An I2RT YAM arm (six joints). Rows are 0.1 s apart.
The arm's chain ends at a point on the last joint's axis. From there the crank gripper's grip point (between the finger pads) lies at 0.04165 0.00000 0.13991 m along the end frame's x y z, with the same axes.
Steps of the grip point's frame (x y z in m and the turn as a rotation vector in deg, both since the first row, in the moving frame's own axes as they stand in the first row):
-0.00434, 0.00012, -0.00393, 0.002, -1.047, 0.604
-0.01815, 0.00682, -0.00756, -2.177, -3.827, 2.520
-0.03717, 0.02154, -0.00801, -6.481, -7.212, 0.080
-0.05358, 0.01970, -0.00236, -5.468, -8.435, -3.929
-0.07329, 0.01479, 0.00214, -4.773, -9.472, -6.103
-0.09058, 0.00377, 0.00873, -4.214, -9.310, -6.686
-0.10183, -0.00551, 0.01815, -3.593, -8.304, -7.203
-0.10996, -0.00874, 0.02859, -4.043, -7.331, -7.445
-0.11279, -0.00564, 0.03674, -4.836, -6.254, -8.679
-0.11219, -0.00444, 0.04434, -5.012, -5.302, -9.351
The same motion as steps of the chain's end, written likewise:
-0.00177, -0.00030, -0.00467, 0.002, -1.047, 0.604
-0.00857, -0.00017, -0.00989, -2.177, -3.827, 2.520
-0.01930, 0.00545, -0.01123, -6.481, -7.212, 0.080
-0.03301, 0.00827, -0.00644, -5.468, -8.435, -3.929
-0.05015, 0.00611, -0.00249, -4.773, -9.472, -6.103
-0.06779, -0.00319, 0.00405, -4.214, -9.310, -6.686
-0.08148, -0.01048, 0.01373, -3.593, -8.304, -7.203
-0.09212, -0.01452, 0.02459, -4.043, -7.331, -7.445
-0.09779, -0.01245, 0.03329, -4.836, -6.254, -8.679
-0.09960, -0.01106, 0.04135, -5.012, -5.302, -9.351

